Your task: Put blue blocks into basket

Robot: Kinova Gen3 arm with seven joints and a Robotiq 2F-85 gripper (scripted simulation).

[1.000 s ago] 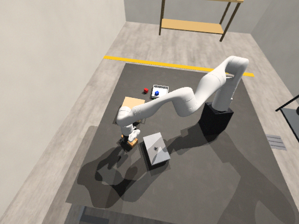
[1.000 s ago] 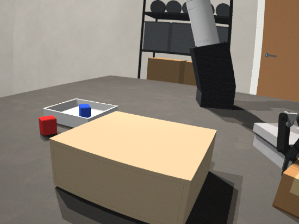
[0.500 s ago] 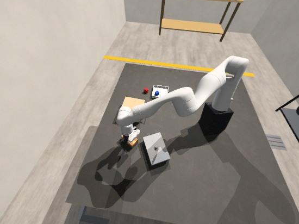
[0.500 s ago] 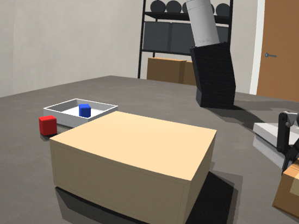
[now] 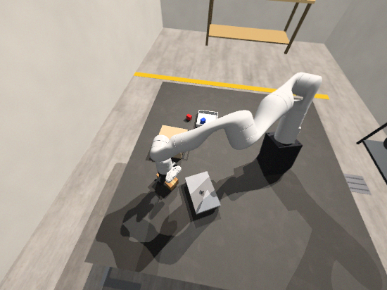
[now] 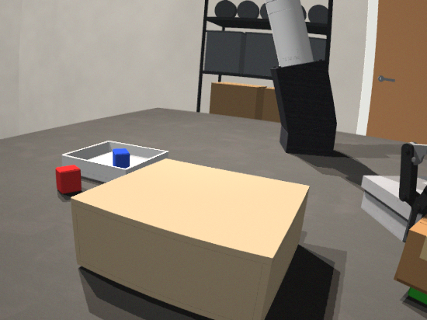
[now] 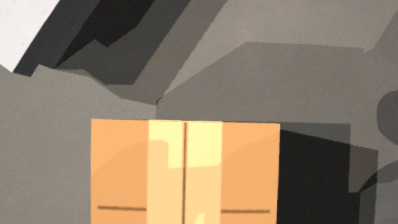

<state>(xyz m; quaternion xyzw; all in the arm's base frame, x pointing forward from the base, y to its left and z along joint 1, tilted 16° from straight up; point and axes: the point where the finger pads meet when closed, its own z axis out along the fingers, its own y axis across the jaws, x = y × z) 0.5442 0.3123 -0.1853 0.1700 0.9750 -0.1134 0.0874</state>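
Right now my hand is 50 mm short of the red block, 500 mm to the left of it and 30 mm above it. Round my hand: grey metal box 200 mm behind, 20 mm below; then lid 200 mm behind; then brown box right at my hand.
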